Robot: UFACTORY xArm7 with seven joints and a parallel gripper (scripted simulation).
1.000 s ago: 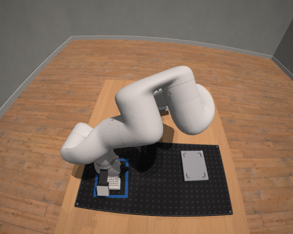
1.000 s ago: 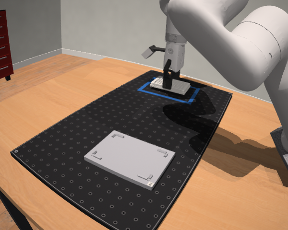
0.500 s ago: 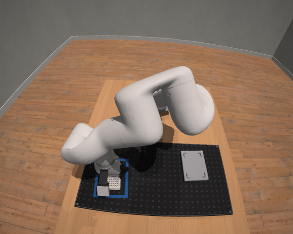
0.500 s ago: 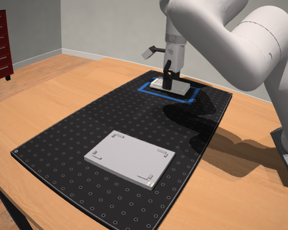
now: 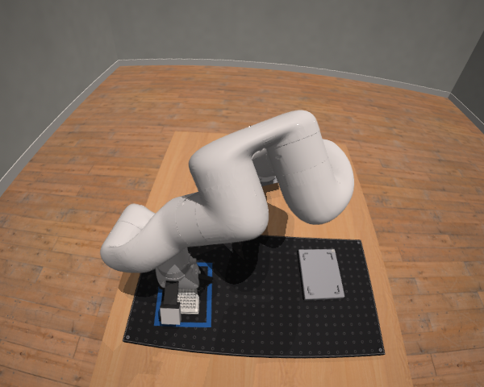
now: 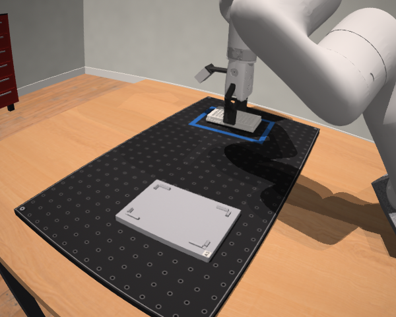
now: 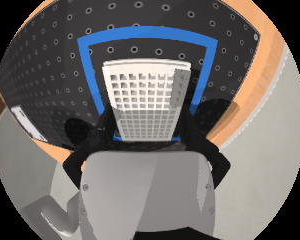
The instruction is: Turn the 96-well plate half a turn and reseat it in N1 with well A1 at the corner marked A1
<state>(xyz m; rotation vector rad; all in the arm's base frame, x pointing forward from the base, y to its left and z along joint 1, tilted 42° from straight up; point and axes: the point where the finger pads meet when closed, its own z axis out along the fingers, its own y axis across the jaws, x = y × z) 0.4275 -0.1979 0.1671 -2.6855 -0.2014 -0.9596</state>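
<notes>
Now: hand 1 cm above the white 96-well plate. Round my hand: grey plate nest N1 (37 cm to the left, 16 cm behind, 2 cm below); then A1 label (40 cm to the left, 24 cm behind, 1 cm below).
</notes>
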